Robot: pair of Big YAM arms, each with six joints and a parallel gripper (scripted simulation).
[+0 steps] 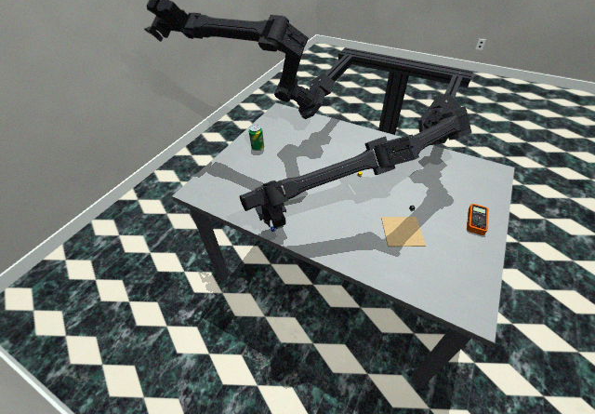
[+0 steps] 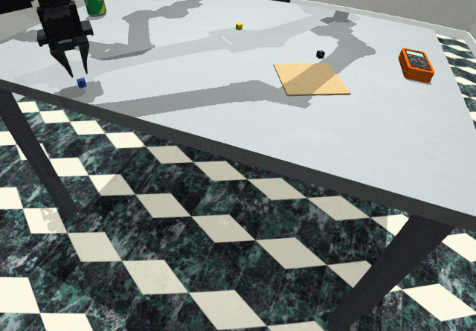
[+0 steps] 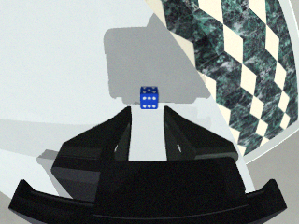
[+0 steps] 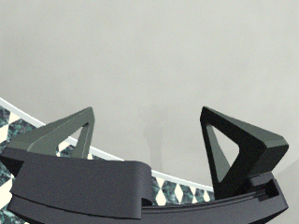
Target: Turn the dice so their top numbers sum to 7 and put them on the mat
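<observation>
Right now the blue die is 30 mm below my left hand. The rest, counted from my left hand: tan mat (470 mm to the left, 170 mm behind, 30 mm below); black die (490 mm to the left, 300 mm behind, 30 mm below); yellow die (430 mm behind, 240 mm to the left, 30 mm below).
</observation>
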